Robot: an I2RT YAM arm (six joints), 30 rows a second.
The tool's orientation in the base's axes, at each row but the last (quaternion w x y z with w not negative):
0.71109, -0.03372, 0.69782, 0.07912
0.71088, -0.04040, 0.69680, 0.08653
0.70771, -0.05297, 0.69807, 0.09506
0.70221, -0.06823, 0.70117, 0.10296
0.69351, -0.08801, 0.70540, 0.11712
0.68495, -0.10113, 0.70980, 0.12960
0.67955, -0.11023, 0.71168, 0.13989
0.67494, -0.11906, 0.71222, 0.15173
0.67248, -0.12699, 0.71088, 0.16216
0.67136, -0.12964, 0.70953, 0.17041
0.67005, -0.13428, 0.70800, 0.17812
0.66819, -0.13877, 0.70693, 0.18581
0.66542, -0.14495, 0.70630, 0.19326
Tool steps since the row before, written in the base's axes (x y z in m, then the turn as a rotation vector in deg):
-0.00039, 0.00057, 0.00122, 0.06, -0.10, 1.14
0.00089, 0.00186, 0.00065, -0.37, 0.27, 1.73
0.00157, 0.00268, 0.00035, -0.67, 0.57, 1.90
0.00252, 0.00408, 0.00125, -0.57, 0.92, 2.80
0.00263, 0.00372, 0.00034, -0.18, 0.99, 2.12
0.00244, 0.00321, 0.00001, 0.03, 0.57, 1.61
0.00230, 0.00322, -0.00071, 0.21, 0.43, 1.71
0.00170, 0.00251, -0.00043, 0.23, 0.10, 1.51
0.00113, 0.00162, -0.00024, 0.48, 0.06, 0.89
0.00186, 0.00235, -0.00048, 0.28, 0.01, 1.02
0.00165, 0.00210, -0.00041, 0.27, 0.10, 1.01
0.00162, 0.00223, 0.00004, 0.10, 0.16, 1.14
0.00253, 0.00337, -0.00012, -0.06, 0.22, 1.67
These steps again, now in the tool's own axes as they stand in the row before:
-0.00119, 0.00070, -0.00027, -1.14, -0.04, 0.07
-0.00051, 0.00171, 0.00122, -1.71, 0.44, -0.27
-0.00018, 0.00231, 0.00210, -1.87, 0.81, -0.50
-0.00106, 0.00341, 0.00344, -2.75, 1.16, -0.31
-0.00026, 0.00282, 0.00358, -2.08, 1.09, 0.09
0.00000, 0.00225, 0.00334, -1.59, 0.60, 0.17
0.00070, 0.00218, 0.00330, -1.70, 0.41, 0.28
0.00041, 0.00166, 0.00254, -1.52, 0.09, 0.19
0.00023, 0.00102, 0.00169, -0.92, -0.08, 0.43
0.00046, 0.00133, 0.00269, -1.03, -0.04, 0.22
0.00040, 0.00115, 0.00241, -1.02, 0.05, 0.25
-0.00003, 0.00127, 0.00244, -1.13, 0.19, 0.12
0.00011, 0.00180, 0.00381, -1.65, 0.36, -0.02

